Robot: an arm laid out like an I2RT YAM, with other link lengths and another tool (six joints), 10 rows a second.
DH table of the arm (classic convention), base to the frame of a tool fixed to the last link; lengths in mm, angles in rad. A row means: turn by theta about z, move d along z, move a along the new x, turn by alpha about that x. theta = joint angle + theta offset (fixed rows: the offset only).
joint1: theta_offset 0; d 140.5; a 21.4; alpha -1.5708
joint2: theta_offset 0; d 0; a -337.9; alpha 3.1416
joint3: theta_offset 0.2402; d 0; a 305.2; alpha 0
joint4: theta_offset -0.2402; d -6.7; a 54; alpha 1.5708
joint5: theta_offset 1.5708; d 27.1; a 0; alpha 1.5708
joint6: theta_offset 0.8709; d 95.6; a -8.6; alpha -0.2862
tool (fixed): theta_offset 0; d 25.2; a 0; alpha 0
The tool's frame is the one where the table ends.
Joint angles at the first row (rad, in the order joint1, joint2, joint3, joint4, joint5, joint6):
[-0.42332 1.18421 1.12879 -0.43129 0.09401 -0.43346]
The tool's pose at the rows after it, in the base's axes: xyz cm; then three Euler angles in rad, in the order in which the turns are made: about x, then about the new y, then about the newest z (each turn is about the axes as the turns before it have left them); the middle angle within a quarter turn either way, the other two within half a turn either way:
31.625, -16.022, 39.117, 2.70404, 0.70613, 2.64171
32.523, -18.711, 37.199, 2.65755, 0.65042, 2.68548
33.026, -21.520, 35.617, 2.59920, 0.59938, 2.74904
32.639, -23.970, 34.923, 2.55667, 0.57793, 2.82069
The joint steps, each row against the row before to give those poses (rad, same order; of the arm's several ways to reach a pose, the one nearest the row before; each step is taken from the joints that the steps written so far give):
[-0.06007 0.06140 0.00934 0.03907 0.00860 -0.01786]
[-0.04367 0.06434 -0.01055 0.05643 0.02645 -0.02369]
[-0.04400 0.05828 -0.00688 0.06155 0.03645 -0.01153]
[-0.05529 0.02923 -0.00499 0.04575 0.00299 0.00810]

